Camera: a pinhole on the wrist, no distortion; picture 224 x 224 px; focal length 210.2 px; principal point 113.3 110.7 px. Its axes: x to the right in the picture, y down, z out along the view. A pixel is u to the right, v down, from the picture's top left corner.
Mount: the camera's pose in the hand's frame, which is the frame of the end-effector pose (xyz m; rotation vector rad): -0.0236 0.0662 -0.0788 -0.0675 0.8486 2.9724
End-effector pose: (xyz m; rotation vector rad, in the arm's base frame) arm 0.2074 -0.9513 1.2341 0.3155 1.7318 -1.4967
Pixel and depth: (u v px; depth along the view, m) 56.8 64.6 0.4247
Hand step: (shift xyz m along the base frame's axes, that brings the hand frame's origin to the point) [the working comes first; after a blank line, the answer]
In the camera's frame: -0.1142 -0.0931 0.4247

0.2805 -0.1466 -0.3123
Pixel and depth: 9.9 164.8 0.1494
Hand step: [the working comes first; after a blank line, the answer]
In the camera's frame: -0.0735 0.0385 0.1494

0.0730 -0.0500 -0.1065
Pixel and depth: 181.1 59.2 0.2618
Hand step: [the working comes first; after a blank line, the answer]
In the camera's frame: 0.0844 -0.0641 0.2618

0.2844 0.0082 -0.1053
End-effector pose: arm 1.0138 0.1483 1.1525 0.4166 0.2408 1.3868
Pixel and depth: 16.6 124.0 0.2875
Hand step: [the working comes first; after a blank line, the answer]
In the camera's frame: -0.1323 0.0182 0.2875

-0.0869 0.0963 0.2556
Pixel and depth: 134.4 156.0 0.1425
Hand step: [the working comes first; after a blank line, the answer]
In the camera's frame: 0.0143 0.0307 0.1425

-0.0886 -0.0365 0.0974
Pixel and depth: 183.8 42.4 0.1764
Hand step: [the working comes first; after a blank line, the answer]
In the camera's frame: 0.0592 -0.0573 0.1764

-0.1883 -0.0614 0.1158
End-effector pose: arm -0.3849 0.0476 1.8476 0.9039 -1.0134 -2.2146
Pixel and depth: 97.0 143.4 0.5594
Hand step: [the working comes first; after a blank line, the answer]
In the camera's frame: -0.0434 0.0870 0.5594

-0.2790 0.0308 0.4477
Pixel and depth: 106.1 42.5 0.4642
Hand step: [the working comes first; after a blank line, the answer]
In the camera's frame: -0.0159 -0.1506 0.4642

-0.0876 -0.1398 0.4705
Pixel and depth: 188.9 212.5 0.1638
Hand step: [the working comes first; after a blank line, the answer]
In the camera's frame: 0.0589 0.0793 0.1638

0.0003 0.0565 0.1504
